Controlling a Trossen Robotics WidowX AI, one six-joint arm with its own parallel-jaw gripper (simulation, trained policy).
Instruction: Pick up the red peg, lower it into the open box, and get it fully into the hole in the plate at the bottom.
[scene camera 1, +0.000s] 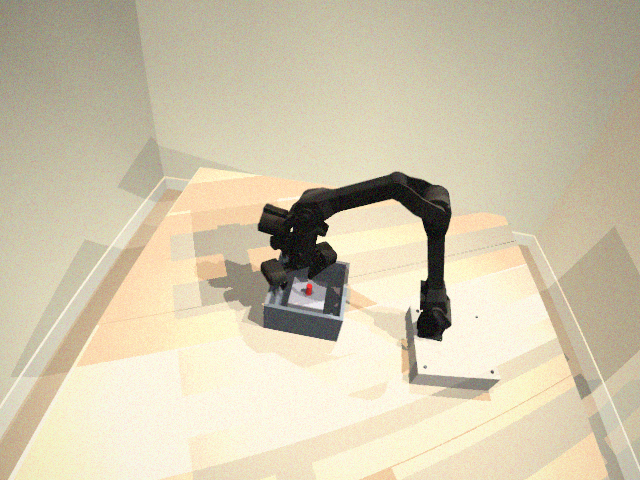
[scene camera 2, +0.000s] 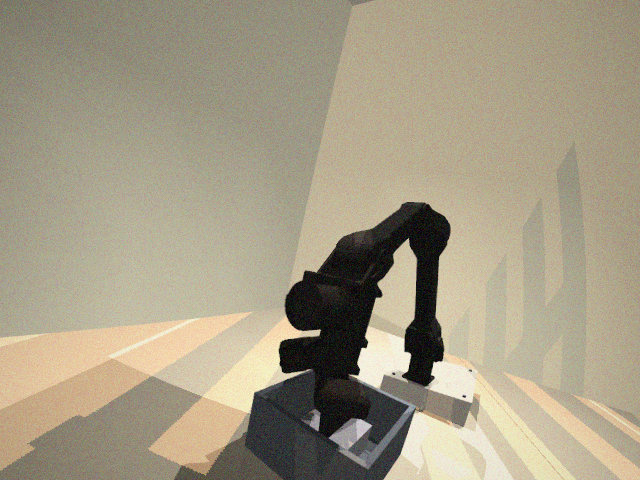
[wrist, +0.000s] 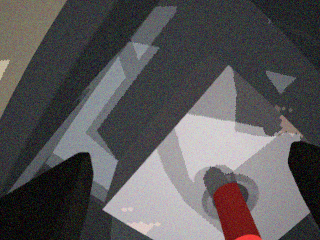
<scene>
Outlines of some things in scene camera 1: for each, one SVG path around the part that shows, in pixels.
My gripper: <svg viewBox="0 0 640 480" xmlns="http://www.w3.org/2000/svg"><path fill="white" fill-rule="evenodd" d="M327 241L316 244L310 250L301 250L292 244L292 232L289 235L285 235L284 238L270 236L271 248L273 250L280 249L282 257L285 259L287 255L289 262L280 264L276 258L261 262L261 271L269 286L280 286L283 291L288 283L286 273L309 267L308 278L311 280L325 268L336 263L337 253Z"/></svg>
A grey box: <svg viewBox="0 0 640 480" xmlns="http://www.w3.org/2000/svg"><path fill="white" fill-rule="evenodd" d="M350 263L336 260L336 263L331 264L311 279L328 283L322 313L287 307L294 277L309 279L309 267L286 273L288 283L283 291L280 286L269 286L270 289L264 303L264 328L337 342L344 322ZM281 251L278 262L280 264L289 262L288 256L286 255L286 258L284 259Z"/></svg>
A pale plate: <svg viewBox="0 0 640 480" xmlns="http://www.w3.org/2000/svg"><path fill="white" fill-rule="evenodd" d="M294 277L287 307L322 313L328 283ZM308 284L312 285L312 292L310 296L306 295L306 288Z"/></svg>
</scene>
